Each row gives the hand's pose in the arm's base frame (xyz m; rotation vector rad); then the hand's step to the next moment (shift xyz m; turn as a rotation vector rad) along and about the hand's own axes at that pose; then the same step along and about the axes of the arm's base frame.
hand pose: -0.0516 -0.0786 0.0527 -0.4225 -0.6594 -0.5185
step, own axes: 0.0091 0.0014 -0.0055 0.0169 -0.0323 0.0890
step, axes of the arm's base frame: 0.0095 -0.0046 0.0019 -0.0486 0.0155 0.0816
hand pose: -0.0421 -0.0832 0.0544 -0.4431 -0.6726 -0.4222
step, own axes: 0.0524 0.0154 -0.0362 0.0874 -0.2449 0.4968
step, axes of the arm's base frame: 0.0627 -0.0179 0.0060 -0.3087 0.0349 0.4668
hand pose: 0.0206 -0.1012 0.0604 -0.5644 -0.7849 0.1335
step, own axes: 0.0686 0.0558 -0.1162 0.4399 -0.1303 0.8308
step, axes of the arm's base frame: 0.1351 0.0189 -0.0522 -0.2830 0.3875 0.8188
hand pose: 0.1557 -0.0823 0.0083 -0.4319 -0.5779 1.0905
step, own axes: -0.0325 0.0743 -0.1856 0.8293 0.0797 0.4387
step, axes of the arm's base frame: 0.0541 -0.0082 -0.1950 -0.0495 0.8099 0.4776
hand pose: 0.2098 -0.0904 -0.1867 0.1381 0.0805 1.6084
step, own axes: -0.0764 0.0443 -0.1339 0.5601 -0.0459 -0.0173
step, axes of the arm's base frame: -0.0595 -0.0737 -0.1294 0.0218 0.5618 -0.0015
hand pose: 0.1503 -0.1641 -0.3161 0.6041 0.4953 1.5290
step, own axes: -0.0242 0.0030 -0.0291 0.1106 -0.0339 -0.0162
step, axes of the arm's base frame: -0.0210 -0.0227 -0.0221 0.0151 0.1129 -0.0260
